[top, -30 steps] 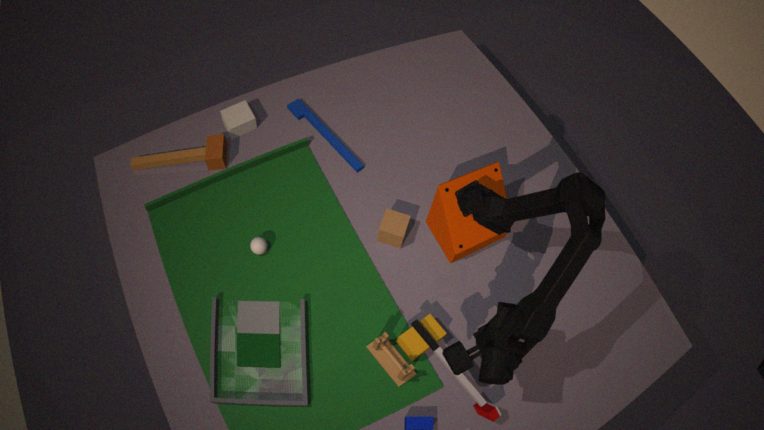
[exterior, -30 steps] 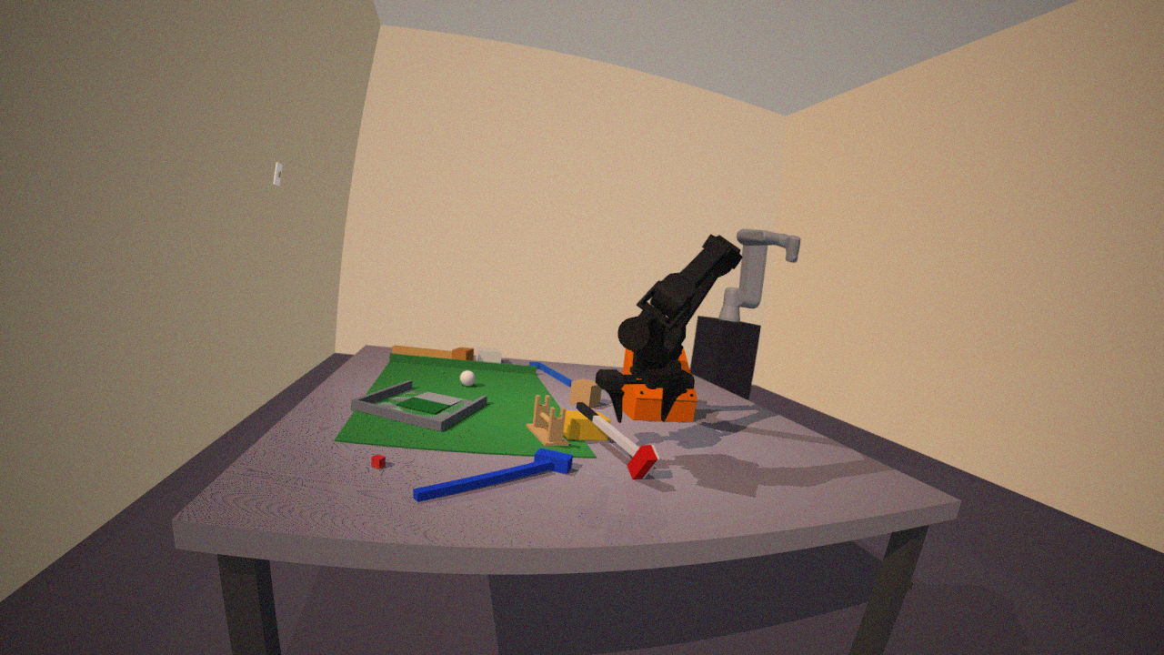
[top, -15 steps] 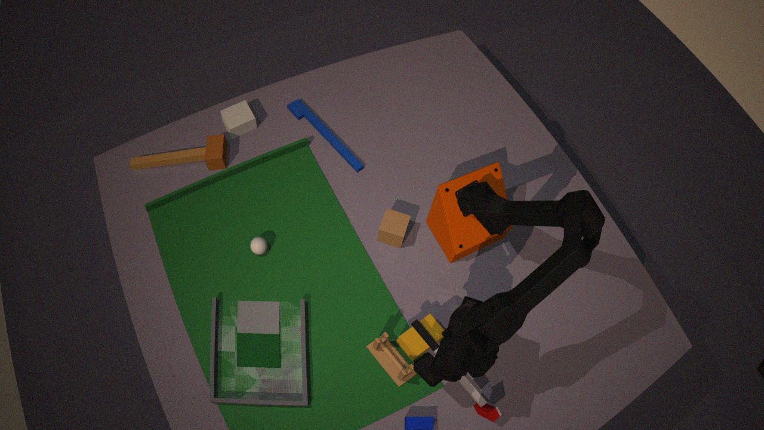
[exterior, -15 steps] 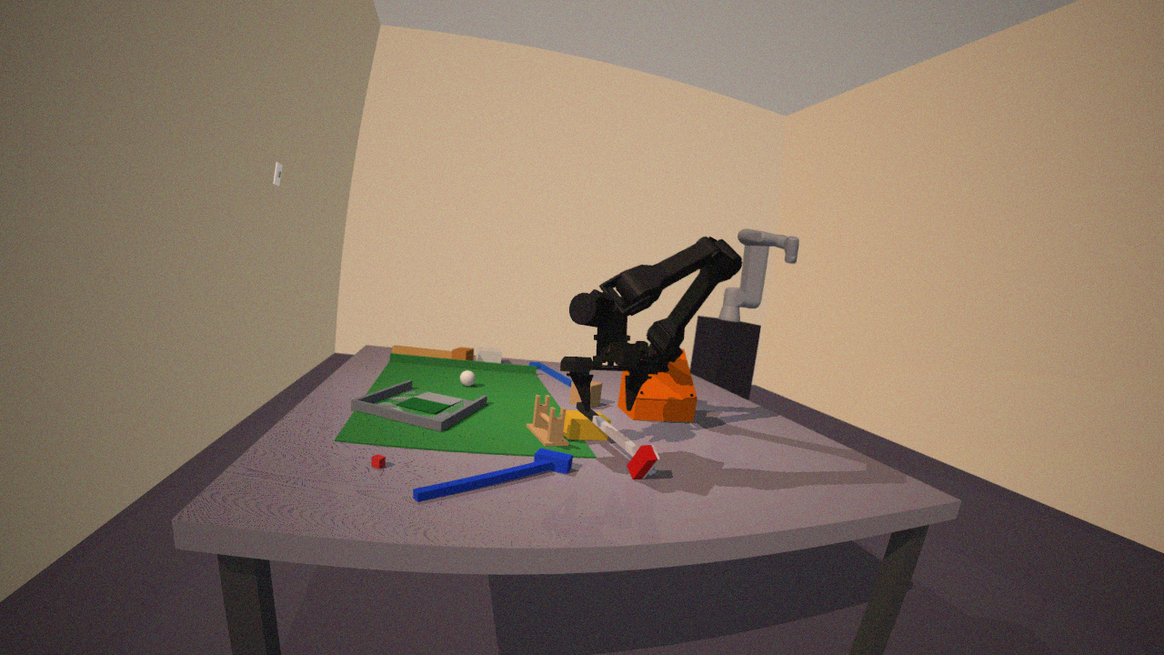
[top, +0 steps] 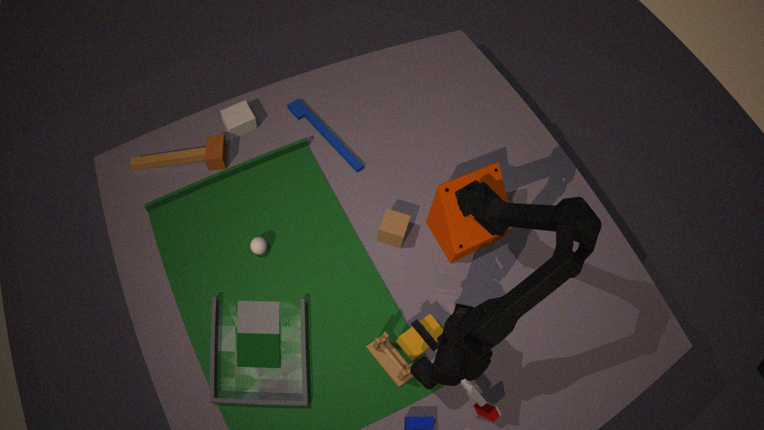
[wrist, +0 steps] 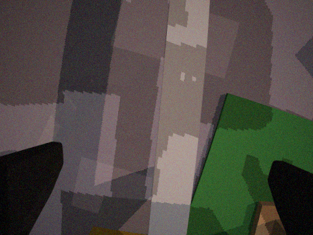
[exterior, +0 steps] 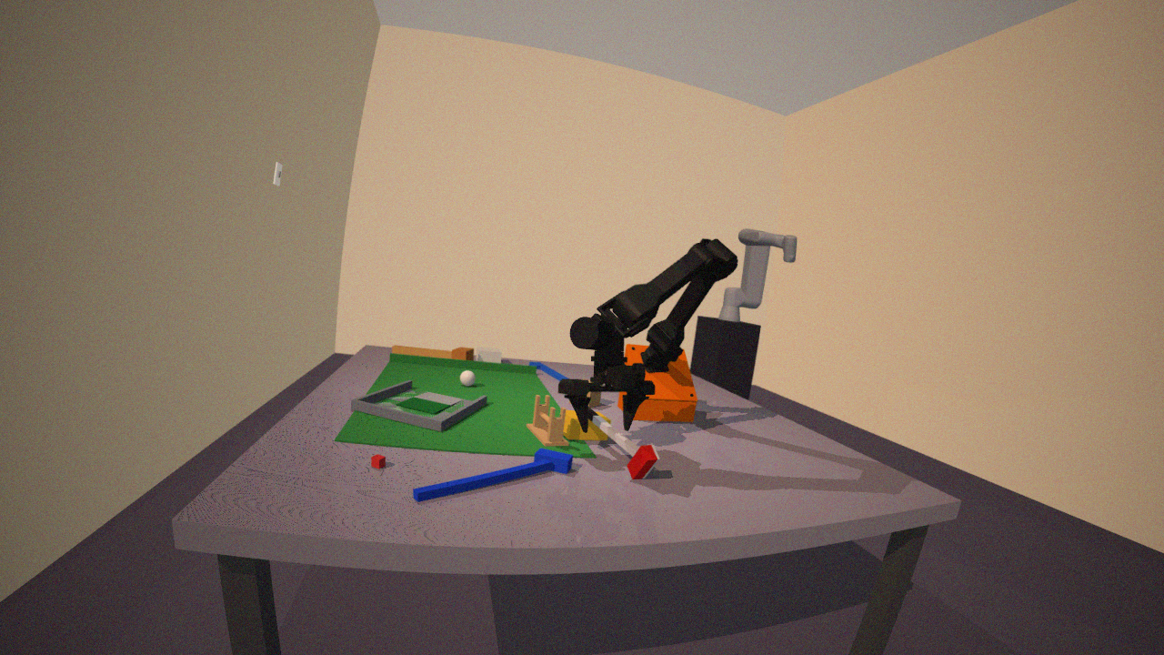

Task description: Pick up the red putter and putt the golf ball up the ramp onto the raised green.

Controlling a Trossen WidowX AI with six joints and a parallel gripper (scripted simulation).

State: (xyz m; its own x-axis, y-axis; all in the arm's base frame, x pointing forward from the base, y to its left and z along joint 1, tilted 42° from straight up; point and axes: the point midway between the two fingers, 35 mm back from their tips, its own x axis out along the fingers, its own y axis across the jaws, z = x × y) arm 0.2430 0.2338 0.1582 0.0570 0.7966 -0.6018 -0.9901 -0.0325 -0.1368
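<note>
The red putter lies 3 cm to the left of my gripper tip and 1 cm behind it. From my gripper tip the other things lie so: blue putter 23 cm ahead, 13 cm to the left, 3 cm below; then wooden rack 9 cm ahead, 8 cm to the right, 1 cm below; then yellow block 9 cm to the right, 2 cm below, 1 cm ahead.
</note>
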